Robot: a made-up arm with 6 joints.
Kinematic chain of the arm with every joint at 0, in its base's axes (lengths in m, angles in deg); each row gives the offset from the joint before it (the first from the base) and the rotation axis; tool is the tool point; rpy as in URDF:
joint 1: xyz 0 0 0.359 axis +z
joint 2: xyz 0 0 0 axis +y
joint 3: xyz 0.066 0 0.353 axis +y
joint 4: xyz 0.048 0 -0.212 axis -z
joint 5: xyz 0 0 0 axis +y
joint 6: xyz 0.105 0 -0.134 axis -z
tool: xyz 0 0 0 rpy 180 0 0
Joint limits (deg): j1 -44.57..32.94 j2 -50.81..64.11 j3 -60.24..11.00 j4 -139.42..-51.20 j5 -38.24..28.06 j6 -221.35..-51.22
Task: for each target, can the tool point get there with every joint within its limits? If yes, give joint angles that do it. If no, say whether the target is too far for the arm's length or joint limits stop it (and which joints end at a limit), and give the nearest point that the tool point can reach.
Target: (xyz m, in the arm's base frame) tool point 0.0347 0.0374 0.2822
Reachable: yes | joints -6.81 53.97 0.16 -128.83 19.97 -83.14
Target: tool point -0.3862 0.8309 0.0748
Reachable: no: too far | nearest point 0.0924 0.2567 0.2298 | short by 0.763 m
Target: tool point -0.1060 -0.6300 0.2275
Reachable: no: joint limits stop it (at a limit: joint 1, joint 4, joint 5) | nearest point 0.2747 -0.2435 0.2275 | short by 0.542 m
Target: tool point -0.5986 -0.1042 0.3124
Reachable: no: joint limits stop it (at a limit: joint 1, joint 2, joint 3, joint 4, joint 5) | nearest point -0.1676 0.0196 0.3897 | short by 0.455 m
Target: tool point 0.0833 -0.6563 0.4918
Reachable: no: joint limits stop it (at a limit: joint 1, joint 3, joint 4, joint 5) | nearest point 0.3495 -0.3119 0.4785 | short by 0.436 m
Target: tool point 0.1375 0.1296 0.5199
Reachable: yes | joints -2.84 -30.91 -21.12 -102.17 -16.87 -129.65
